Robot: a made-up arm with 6 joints. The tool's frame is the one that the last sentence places. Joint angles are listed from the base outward.
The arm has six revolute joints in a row. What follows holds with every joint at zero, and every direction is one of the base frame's. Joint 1 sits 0.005 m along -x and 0.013 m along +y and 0.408 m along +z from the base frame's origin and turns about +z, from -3.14 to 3.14 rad. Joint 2 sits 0.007 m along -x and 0.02 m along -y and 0.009 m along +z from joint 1 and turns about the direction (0, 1, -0.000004), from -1.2 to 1.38 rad. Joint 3 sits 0.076 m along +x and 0.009 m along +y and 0.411 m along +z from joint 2 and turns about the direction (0, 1, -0.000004), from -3.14 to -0.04 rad. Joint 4 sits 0.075 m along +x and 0.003 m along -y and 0.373 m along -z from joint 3 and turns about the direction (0, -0.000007, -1), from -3.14 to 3.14 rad. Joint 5 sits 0.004 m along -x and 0.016 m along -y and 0.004 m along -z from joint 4 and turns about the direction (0, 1, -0.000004), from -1.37 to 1.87 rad. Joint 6 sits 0.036 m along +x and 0.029 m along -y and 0.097 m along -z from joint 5 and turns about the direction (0, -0.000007, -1), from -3.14 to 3.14 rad. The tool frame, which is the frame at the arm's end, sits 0.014 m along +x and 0.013 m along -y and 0.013 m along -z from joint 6; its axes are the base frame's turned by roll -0.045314, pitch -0.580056 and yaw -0.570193 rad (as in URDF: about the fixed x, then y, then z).
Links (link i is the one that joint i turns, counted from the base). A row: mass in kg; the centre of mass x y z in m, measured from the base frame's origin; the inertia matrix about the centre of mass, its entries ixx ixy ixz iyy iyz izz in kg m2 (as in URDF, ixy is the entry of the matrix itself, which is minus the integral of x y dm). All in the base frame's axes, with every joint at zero. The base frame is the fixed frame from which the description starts. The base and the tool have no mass.
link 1: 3.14; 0.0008 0.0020 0.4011; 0.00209 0 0 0.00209 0 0.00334
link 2: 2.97; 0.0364 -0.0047 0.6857; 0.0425 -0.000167 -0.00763 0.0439 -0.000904 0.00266
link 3: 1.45; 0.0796 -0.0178 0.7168; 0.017 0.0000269 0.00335 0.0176 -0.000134 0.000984
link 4: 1.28; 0.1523 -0.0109 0.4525; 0.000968 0 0 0.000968 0 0.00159
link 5: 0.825; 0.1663 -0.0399 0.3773; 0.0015 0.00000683 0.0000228 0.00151 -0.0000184 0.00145
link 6: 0.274; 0.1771 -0.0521 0.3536; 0.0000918 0 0 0.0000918 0 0.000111
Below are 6 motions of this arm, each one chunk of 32 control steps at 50 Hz.
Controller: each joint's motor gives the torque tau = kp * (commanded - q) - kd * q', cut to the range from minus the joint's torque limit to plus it. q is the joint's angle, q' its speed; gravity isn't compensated. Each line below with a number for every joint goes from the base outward.
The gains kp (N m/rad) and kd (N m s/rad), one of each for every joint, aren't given. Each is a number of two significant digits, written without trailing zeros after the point. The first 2 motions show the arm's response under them.
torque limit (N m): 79 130 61 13 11 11
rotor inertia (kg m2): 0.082 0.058 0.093 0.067 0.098 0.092
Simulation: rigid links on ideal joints. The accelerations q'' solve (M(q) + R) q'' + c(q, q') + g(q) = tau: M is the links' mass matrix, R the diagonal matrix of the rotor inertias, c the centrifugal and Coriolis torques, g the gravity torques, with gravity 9.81 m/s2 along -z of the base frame. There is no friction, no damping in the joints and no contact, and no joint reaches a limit. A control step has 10 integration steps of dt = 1/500 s. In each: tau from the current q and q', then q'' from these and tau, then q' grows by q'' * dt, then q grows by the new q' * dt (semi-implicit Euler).
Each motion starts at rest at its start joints. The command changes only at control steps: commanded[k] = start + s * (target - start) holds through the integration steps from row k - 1 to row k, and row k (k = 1, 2, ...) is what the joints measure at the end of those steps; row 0 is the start. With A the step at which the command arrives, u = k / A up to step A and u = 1 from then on. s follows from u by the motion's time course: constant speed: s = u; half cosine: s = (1 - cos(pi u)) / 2; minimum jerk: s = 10 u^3 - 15 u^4 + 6 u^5; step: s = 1 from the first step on.
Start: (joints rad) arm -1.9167 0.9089 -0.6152 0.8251 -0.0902 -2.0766
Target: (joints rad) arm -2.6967 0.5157 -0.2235 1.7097 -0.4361 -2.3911
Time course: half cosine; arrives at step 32
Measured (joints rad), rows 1 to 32:
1: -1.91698 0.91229 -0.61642 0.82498 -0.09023 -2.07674
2: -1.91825 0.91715 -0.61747 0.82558 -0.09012 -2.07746
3: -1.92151 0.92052 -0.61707 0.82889 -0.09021 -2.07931
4: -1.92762 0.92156 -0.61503 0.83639 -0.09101 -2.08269
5: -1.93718 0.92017 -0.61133 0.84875 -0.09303 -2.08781
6: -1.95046 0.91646 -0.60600 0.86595 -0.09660 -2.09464
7: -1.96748 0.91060 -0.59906 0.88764 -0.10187 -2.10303
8: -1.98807 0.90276 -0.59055 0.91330 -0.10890 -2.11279
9: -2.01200 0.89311 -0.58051 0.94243 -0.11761 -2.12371
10: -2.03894 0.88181 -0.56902 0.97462 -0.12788 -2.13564
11: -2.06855 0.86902 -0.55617 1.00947 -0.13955 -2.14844
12: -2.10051 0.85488 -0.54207 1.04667 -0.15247 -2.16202
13: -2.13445 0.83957 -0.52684 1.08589 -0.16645 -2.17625
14: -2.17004 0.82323 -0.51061 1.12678 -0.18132 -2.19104
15: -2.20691 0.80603 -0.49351 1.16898 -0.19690 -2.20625
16: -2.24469 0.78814 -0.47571 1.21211 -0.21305 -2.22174
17: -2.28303 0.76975 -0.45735 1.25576 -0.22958 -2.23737
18: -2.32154 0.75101 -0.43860 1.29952 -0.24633 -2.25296
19: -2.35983 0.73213 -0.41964 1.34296 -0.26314 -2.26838
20: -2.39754 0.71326 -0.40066 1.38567 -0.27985 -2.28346
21: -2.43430 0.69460 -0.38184 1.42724 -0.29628 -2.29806
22: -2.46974 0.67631 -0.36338 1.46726 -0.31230 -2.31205
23: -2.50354 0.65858 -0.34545 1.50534 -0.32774 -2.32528
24: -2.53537 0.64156 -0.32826 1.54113 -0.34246 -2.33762
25: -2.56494 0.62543 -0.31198 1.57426 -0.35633 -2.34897
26: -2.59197 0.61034 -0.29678 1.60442 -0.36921 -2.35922
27: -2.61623 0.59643 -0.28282 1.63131 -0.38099 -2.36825
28: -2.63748 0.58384 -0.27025 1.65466 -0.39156 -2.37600
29: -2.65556 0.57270 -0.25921 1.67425 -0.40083 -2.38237
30: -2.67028 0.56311 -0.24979 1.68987 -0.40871 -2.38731
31: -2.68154 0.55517 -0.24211 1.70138 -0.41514 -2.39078
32: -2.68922 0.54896 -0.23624 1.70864 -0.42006 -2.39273
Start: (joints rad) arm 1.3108 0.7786 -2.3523 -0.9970 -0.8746 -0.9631
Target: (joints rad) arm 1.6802 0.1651 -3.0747 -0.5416 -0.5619 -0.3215
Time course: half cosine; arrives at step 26
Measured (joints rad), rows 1 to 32:
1: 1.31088 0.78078 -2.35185 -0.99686 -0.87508 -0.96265
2: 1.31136 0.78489 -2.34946 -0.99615 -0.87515 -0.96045
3: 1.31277 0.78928 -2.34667 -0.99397 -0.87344 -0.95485
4: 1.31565 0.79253 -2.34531 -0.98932 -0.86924 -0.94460
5: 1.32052 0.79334 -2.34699 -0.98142 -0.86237 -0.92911
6: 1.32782 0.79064 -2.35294 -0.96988 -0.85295 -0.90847
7: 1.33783 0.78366 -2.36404 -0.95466 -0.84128 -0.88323
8: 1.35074 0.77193 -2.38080 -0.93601 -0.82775 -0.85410
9: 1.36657 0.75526 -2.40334 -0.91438 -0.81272 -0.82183
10: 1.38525 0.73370 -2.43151 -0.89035 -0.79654 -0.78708
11: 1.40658 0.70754 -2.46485 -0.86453 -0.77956 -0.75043
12: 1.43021 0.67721 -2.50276 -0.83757 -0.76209 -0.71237
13: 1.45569 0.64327 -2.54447 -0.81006 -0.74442 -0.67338
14: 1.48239 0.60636 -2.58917 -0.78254 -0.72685 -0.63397
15: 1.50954 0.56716 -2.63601 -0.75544 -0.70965 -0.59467
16: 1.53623 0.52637 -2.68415 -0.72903 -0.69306 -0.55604
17: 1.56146 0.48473 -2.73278 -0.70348 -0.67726 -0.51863
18: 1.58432 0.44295 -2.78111 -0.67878 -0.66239 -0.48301
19: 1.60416 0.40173 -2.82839 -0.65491 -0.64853 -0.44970
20: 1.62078 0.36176 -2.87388 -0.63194 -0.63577 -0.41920
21: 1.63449 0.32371 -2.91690 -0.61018 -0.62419 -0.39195
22: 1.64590 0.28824 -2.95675 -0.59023 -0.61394 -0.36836
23: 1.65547 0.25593 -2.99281 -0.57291 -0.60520 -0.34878
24: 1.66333 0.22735 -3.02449 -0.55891 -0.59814 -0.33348
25: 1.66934 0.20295 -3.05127 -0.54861 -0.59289 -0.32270
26: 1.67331 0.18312 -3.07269 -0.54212 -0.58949 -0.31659
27: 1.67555 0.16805 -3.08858 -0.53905 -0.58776 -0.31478
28: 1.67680 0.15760 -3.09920 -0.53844 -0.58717 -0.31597
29: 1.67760 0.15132 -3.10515 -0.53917 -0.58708 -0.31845
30: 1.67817 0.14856 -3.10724 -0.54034 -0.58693 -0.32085
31: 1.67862 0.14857 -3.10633 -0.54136 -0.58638 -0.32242
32: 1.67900 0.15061 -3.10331 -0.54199 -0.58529 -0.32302
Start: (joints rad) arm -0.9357 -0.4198 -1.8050 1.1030 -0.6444 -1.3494
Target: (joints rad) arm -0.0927 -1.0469 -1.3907 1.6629 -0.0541 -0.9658
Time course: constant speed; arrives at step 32
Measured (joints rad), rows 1 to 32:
1: -0.92748 -0.42355 -1.79829 1.10667 -0.64360 -1.34704
2: -0.91186 -0.43073 -1.78666 1.11815 -0.63986 -1.34019
3: -0.89167 -0.44047 -1.77305 1.13618 -0.63205 -1.32915
4: -0.86881 -0.45243 -1.75867 1.15777 -0.62035 -1.31545
5: -0.84441 -0.46630 -1.74420 1.18014 -0.60554 -1.30081
6: -0.81916 -0.48184 -1.73004 1.20155 -0.58859 -1.28651
7: -0.79344 -0.49878 -1.71640 1.22128 -0.57035 -1.27316
8: -0.76750 -0.51690 -1.70333 1.23940 -0.55147 -1.26079
9: -0.74146 -0.53596 -1.69081 1.25633 -0.53240 -1.24909
10: -0.71537 -0.55573 -1.67870 1.27263 -0.51341 -1.23767
11: -0.68926 -0.57602 -1.66687 1.28874 -0.49461 -1.22624
12: -0.66314 -0.59665 -1.65518 1.30495 -0.47603 -1.21461
13: -0.63701 -0.61746 -1.64350 1.32140 -0.45764 -1.20276
14: -0.61085 -0.63833 -1.63175 1.33812 -0.43939 -1.19074
15: -0.58467 -0.65918 -1.61984 1.35507 -0.42121 -1.17864
16: -0.55847 -0.67995 -1.60777 1.37221 -0.40305 -1.16652
17: -0.53224 -0.70061 -1.59550 1.38946 -0.38488 -1.15445
18: -0.50599 -0.72116 -1.58307 1.40677 -0.36668 -1.14242
19: -0.47972 -0.74161 -1.57049 1.42412 -0.34842 -1.13043
20: -0.45343 -0.76195 -1.55779 1.44148 -0.33012 -1.11847
21: -0.42714 -0.78222 -1.54501 1.45884 -0.31178 -1.10650
22: -0.40084 -0.80244 -1.53217 1.47619 -0.29340 -1.09454
23: -0.37453 -0.82262 -1.51930 1.49353 -0.27499 -1.08256
24: -0.34822 -0.84277 -1.50642 1.51085 -0.25657 -1.07057
25: -0.32191 -0.86292 -1.49355 1.52815 -0.23814 -1.05858
26: -0.29561 -0.88306 -1.48068 1.54543 -0.21971 -1.04658
27: -0.26930 -0.90320 -1.46784 1.56270 -0.20128 -1.03459
28: -0.24299 -0.92335 -1.45502 1.57996 -0.18285 -1.02260
29: -0.21668 -0.94350 -1.44222 1.59721 -0.16443 -1.01061
30: -0.19038 -0.96366 -1.42944 1.61446 -0.14600 -0.99863
31: -0.16407 -0.98381 -1.41668 1.63170 -0.12758 -0.98664
32: -0.13776 -1.00397 -1.40392 1.64894 -0.10916 -0.97466

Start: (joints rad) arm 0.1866 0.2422 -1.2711 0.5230 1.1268 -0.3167
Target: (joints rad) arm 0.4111 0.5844 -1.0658 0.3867 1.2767 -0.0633
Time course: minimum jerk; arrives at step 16
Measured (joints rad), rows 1 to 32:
1: 0.18661 0.24420 -1.26904 0.52304 1.12672 -0.31659
2: 0.18701 0.24878 -1.26419 0.52281 1.12690 -0.31570
3: 0.18868 0.25548 -1.25779 0.52131 1.12786 -0.31256
4: 0.19272 0.26471 -1.25042 0.51740 1.13006 -0.30539
5: 0.20022 0.27728 -1.24199 0.51025 1.13390 -0.29270
6: 0.21195 0.29408 -1.23198 0.49971 1.13968 -0.27380
7: 0.22819 0.31572 -1.21981 0.48624 1.14762 -0.24907
8: 0.24866 0.34234 -1.20502 0.47080 1.15774 -0.21980
9: 0.27255 0.37350 -1.18751 0.45461 1.16983 -0.18797
10: 0.29866 0.40813 -1.16759 0.43890 1.18348 -0.15587
11: 0.32549 0.44462 -1.14595 0.42477 1.19808 -0.12579
12: 0.35139 0.48099 -1.12358 0.41308 1.21288 -0.09972
13: 0.37472 0.51516 -1.10174 0.40434 1.22713 -0.07917
14: 0.39402 0.54523 -1.08171 0.39868 1.24008 -0.06497
15: 0.40828 0.56983 -1.06470 0.39580 1.25113 -0.05719
16: 0.41719 0.58837 -1.05159 0.39499 1.25990 -0.05497
17: 0.42131 0.60121 -1.04271 0.39512 1.26631 -0.05649
18: 0.42184 0.60937 -1.03777 0.39513 1.27053 -0.05961
19: 0.42017 0.61404 -1.03599 0.39444 1.27289 -0.06259
20: 0.41752 0.61631 -1.03643 0.39305 1.27378 -0.06452
21: 0.41480 0.61706 -1.03816 0.39126 1.27365 -0.06522
22: 0.41253 0.61693 -1.04045 0.38951 1.27292 -0.06501
23: 0.41094 0.61639 -1.04276 0.38813 1.27193 -0.06436
24: 0.41003 0.61572 -1.04480 0.38728 1.27094 -0.06368
25: 0.40969 0.61509 -1.04642 0.38694 1.27011 -0.06320
26: 0.40975 0.61459 -1.04759 0.38700 1.26950 -0.06299
27: 0.41003 0.61423 -1.04835 0.38730 1.26912 -0.06301
28: 0.41039 0.61402 -1.04879 0.38769 1.26894 -0.06314
29: 0.41074 0.61391 -1.04899 0.38805 1.26891 -0.06330
30: 0.41101 0.61388 -1.04902 0.38832 1.26898 -0.06342
31: 0.41119 0.61390 -1.04896 0.38849 1.26909 -0.06347
32: 0.41128 0.61394 -1.04886 0.38856 1.26922 -0.06348

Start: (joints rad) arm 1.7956 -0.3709 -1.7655 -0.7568 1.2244 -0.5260
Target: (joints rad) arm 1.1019 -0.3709 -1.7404 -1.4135 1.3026 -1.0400
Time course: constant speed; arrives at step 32
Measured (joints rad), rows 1 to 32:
1: 1.78937 -0.37120 -1.76204 -0.75953 1.22480 -0.52917
2: 1.77675 -0.37082 -1.75660 -0.76769 1.22681 -0.53833
3: 1.76026 -0.36967 -1.75112 -0.78171 1.23013 -0.55311
4: 1.74154 -0.36815 -1.74616 -0.80026 1.23414 -0.57144
5: 1.72153 -0.36660 -1.74194 -0.82145 1.23830 -0.59102
6: 1.70077 -0.36525 -1.73853 -0.84366 1.24226 -0.61015
7: 1.67959 -0.36422 -1.73590 -0.86586 1.24586 -0.62802
8: 1.65816 -0.36353 -1.73393 -0.88758 1.24909 -0.64460
9: 1.63658 -0.36316 -1.73251 -0.90878 1.25198 -0.66029
10: 1.61493 -0.36306 -1.73150 -0.92960 1.25461 -0.67561
11: 1.59324 -0.36315 -1.73077 -0.95021 1.25706 -0.69095
12: 1.57153 -0.36337 -1.73022 -0.97076 1.25940 -0.70655
13: 1.54981 -0.36367 -1.72977 -0.99134 1.26167 -0.72244
14: 1.52809 -0.36398 -1.72935 -1.01196 1.26391 -0.73856
15: 1.50639 -0.36429 -1.72892 -1.03260 1.26615 -0.75478
16: 1.48469 -0.36457 -1.72845 -1.05325 1.26839 -0.77101
17: 1.46299 -0.36480 -1.72792 -1.07389 1.27063 -0.78719
18: 1.44131 -0.36498 -1.72733 -1.09450 1.27289 -0.80331
19: 1.41963 -0.36511 -1.72668 -1.11507 1.27515 -0.81937
20: 1.39795 -0.36520 -1.72598 -1.13563 1.27741 -0.83541
21: 1.37628 -0.36525 -1.72524 -1.15616 1.27968 -0.85144
22: 1.35461 -0.36527 -1.72446 -1.17670 1.28195 -0.86748
23: 1.33294 -0.36527 -1.72367 -1.19723 1.28422 -0.88353
24: 1.31127 -0.36525 -1.72286 -1.21777 1.28648 -0.89959
25: 1.28960 -0.36523 -1.72204 -1.23831 1.28875 -0.91567
26: 1.26792 -0.36521 -1.72123 -1.25887 1.29101 -0.93174
27: 1.24625 -0.36518 -1.72042 -1.27943 1.29327 -0.94781
28: 1.22457 -0.36516 -1.71961 -1.30001 1.29553 -0.96388
29: 1.20290 -0.36515 -1.71882 -1.32059 1.29779 -0.97995
30: 1.18122 -0.36514 -1.71803 -1.34118 1.30005 -0.99601
31: 1.15954 -0.36514 -1.71724 -1.36177 1.30231 -1.01207
32: 1.13786 -0.36514 -1.71647 -1.38237 1.30458 -1.02814

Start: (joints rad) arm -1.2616 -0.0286 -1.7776 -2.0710 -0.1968 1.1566
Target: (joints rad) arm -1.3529 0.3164 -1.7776 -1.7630 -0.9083 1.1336
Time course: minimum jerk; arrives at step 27
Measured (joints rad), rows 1 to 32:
1: -1.26161 -0.02811 -1.77490 -2.07155 -0.19735 1.15659
2: -1.26171 -0.02613 -1.77020 -2.07313 -0.19893 1.15657
3: -1.26197 -0.02278 -1.76515 -2.07482 -0.20159 1.15649
4: -1.26251 -0.01830 -1.76053 -2.07535 -0.20578 1.15631
5: -1.26349 -0.01275 -1.75678 -2.07364 -0.21220 1.15601
6: -1.26502 -0.00607 -1.75412 -2.06899 -0.22165 1.15552
7: -1.26720 0.00192 -1.75257 -2.06112 -0.23488 1.15485
8: -1.27007 0.01145 -1.75201 -2.05006 -0.25247 1.15397
9: -1.27362 0.02273 -1.75221 -2.03612 -0.27482 1.15290
10: -1.27781 0.03595 -1.75289 -2.01970 -0.30206 1.15166
11: -1.28258 0.05120 -1.75376 -2.00132 -0.33409 1.15028
12: -1.28783 0.06850 -1.75458 -1.98147 -0.37057 1.14878
13: -1.29346 0.08773 -1.75511 -1.96066 -0.41091 1.14719
14: -1.29937 0.10867 -1.75522 -1.93939 -0.45439 1.14556
15: -1.30543 0.13101 -1.75482 -1.91812 -0.50010 1.14393
16: -1.31154 0.15434 -1.75388 -1.89731 -0.54704 1.14232
17: -1.31758 0.17817 -1.75243 -1.87738 -0.59417 1.14077
18: -1.32345 0.20200 -1.75053 -1.85871 -0.64043 1.13933
19: -1.32904 0.22528 -1.74830 -1.84164 -0.68482 1.13801
20: -1.33424 0.24749 -1.74585 -1.82645 -0.72639 1.13684
21: -1.33897 0.26814 -1.74330 -1.81337 -0.76433 1.13584
22: -1.34314 0.28681 -1.74080 -1.80254 -0.79798 1.13503
23: -1.34667 0.30316 -1.73847 -1.79403 -0.82685 1.13441
24: -1.34952 0.31695 -1.73642 -1.78778 -0.85066 1.13398
25: -1.35166 0.32808 -1.73477 -1.78365 -0.86938 1.13371
26: -1.35311 0.33660 -1.73362 -1.78135 -0.88325 1.13359
27: -1.35394 0.34269 -1.73305 -1.78043 -0.89282 1.13358
28: -1.35425 0.34670 -1.73311 -1.78029 -0.89893 1.13363
29: -1.35420 0.34907 -1.73379 -1.78037 -0.90254 1.13369
30: -1.35393 0.35021 -1.73496 -1.78029 -0.90451 1.13373
31: -1.35357 0.35046 -1.73644 -1.77989 -0.90550 1.13375
32: -1.35322 0.35015 -1.73807 -1.77923 -0.90597 1.13374

